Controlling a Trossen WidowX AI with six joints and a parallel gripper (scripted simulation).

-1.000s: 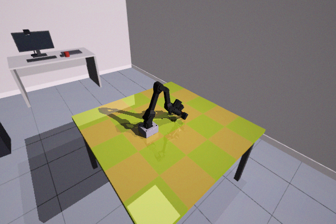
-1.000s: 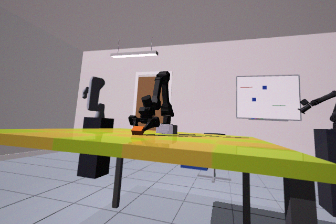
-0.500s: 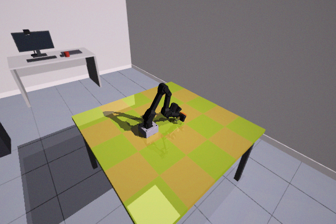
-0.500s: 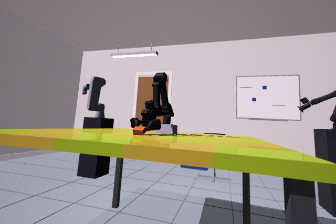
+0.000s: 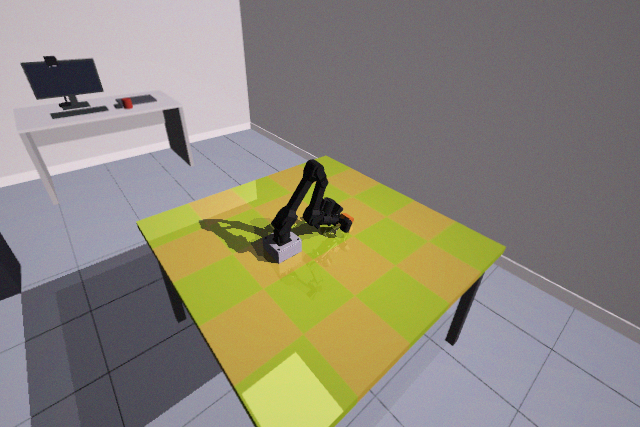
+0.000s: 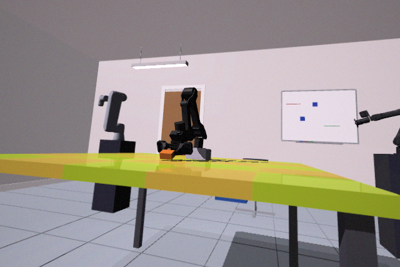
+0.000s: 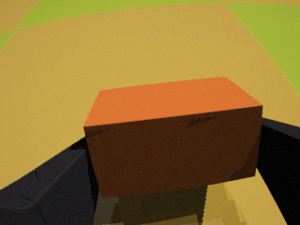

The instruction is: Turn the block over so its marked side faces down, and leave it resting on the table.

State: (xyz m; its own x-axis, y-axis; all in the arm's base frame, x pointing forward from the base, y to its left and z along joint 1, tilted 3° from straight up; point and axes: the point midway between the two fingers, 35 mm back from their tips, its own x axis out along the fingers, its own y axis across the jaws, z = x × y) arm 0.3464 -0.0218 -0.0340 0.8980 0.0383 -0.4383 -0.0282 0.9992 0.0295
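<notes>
My gripper tip is now 10 mm above the block.
</notes>
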